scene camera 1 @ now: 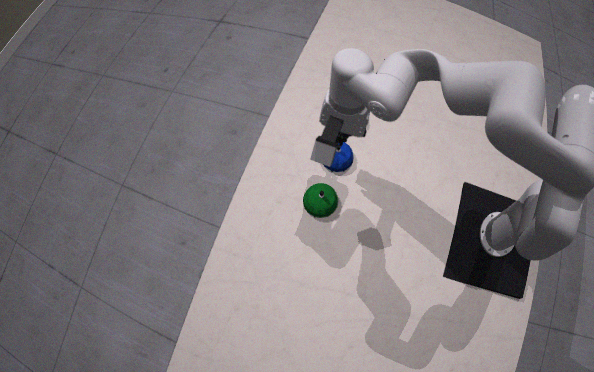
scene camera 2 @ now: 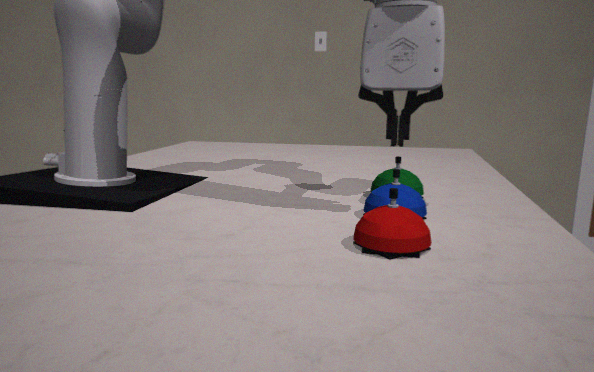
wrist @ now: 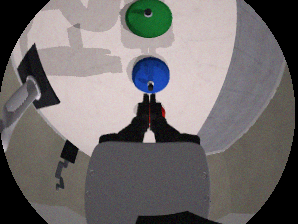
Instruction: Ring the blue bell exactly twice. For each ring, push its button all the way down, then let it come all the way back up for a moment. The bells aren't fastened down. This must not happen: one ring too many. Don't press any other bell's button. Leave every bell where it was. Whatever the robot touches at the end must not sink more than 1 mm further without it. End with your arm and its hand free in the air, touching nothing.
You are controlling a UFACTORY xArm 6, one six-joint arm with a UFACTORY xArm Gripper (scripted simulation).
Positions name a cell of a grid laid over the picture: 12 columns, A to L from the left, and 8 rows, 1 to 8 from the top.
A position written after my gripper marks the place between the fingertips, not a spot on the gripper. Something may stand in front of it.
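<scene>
My gripper is visible in scene camera 1 (G4); scene camera 2 (I4) shows the gripper too, as does the wrist view (G4).
</scene>
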